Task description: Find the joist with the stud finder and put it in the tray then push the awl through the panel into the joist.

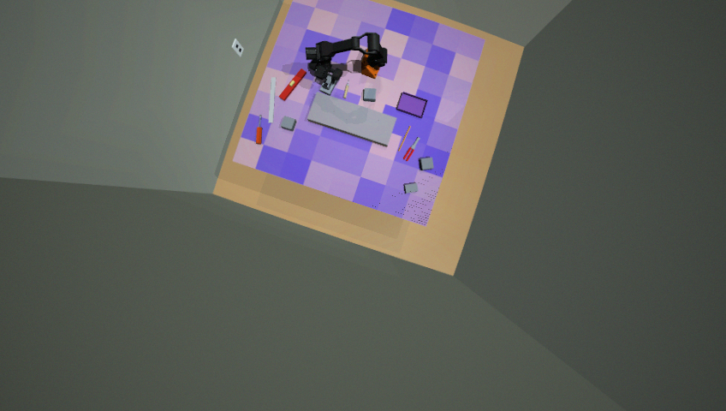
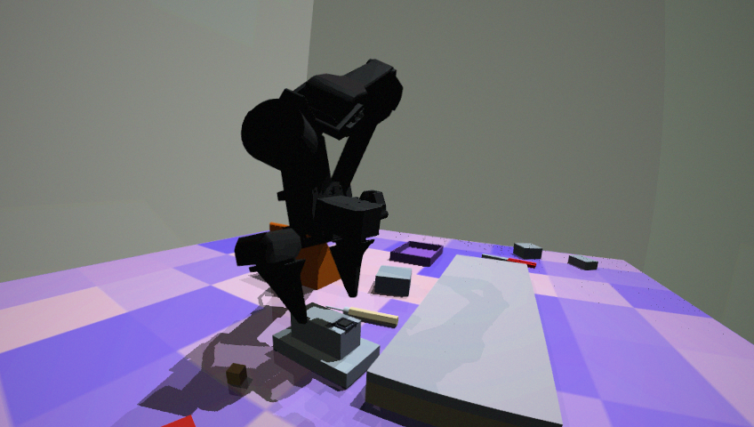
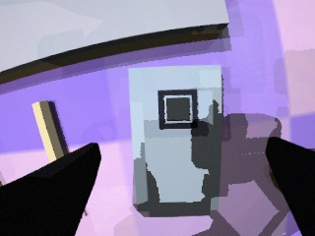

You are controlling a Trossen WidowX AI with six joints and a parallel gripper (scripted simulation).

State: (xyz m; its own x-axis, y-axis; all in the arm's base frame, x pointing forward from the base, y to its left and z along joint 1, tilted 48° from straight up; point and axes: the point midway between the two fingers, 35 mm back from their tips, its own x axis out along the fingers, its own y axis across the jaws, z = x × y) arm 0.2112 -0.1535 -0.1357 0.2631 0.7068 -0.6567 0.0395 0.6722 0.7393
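Now: the stud finder 30 mm below my gripper tip. From my gripper tip the other things lie so: stud finder light: 20 mm ahead, 10 mm below; tan cube: 100 mm to the right, 60 mm below, 60 mm behind; awl: 110 mm to the left, 60 mm below, 40 mm behind.
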